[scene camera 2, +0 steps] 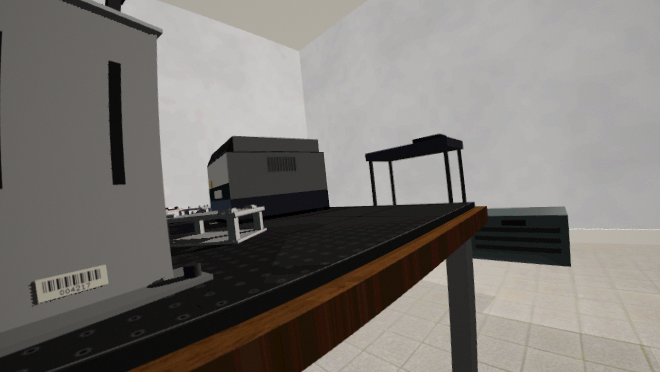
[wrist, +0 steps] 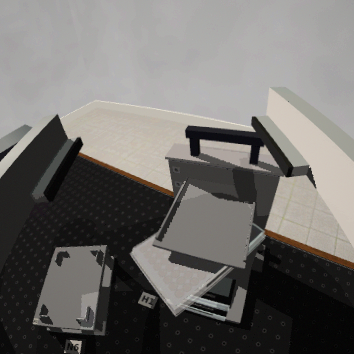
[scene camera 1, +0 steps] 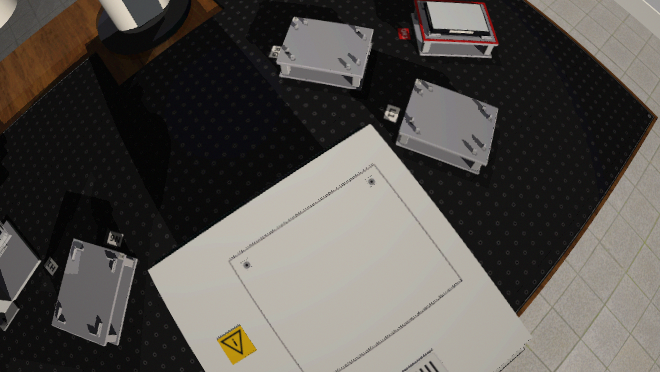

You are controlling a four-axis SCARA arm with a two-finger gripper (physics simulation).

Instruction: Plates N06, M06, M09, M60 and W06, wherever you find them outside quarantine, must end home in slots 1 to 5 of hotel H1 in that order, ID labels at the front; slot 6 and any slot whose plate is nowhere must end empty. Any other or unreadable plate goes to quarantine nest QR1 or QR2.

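Hotel H1 stands right of centre in the wrist view; its left part shows at the left edge of scene camera 1. Under its grey top shelf, a pale plate sits skewed, one corner jutting out at the front left. Dark and clear plate edges show lower down; their IDs are unreadable and the inner slots are partly hidden. My gripper is open and empty, its fingers spread wide above the bench in the wrist view. A white-topped plate sits in the red-rimmed quarantine nest; its ID is unreadable.
Bare nest N6 stands beside the H1 tag. Bare nests L1 and RG stand near quarantine. A large pale cabinet stands in front. A tall grey housing stands near the bench edge.
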